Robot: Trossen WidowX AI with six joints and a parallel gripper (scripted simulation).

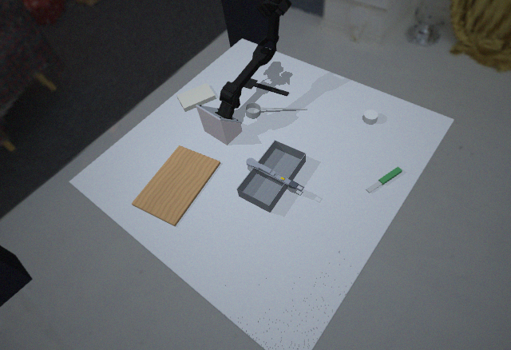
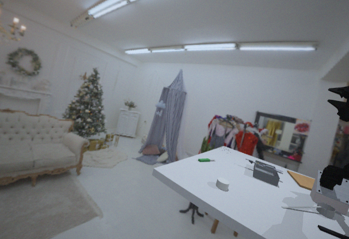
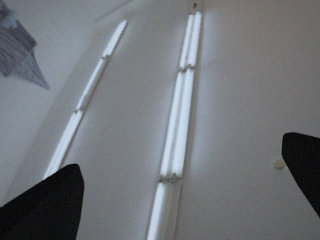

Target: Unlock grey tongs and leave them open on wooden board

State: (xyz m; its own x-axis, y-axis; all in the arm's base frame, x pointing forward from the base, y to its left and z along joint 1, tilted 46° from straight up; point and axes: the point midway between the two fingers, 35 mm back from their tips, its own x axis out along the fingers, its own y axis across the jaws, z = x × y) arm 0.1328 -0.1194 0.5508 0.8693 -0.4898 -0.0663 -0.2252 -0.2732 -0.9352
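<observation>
Right now my gripper tip is 260 mm short of the yellow lock piece, 380 mm to the left of it and 530 mm above it. From my gripper tip the other things lie so: white round lid: 340 mm ahead, 170 mm to the left, 580 mm below; then black spatula: 270 mm behind, 40 mm to the left, 600 mm below; then grey roasting tin: 190 mm ahead, 380 mm to the right, 570 mm below.
</observation>
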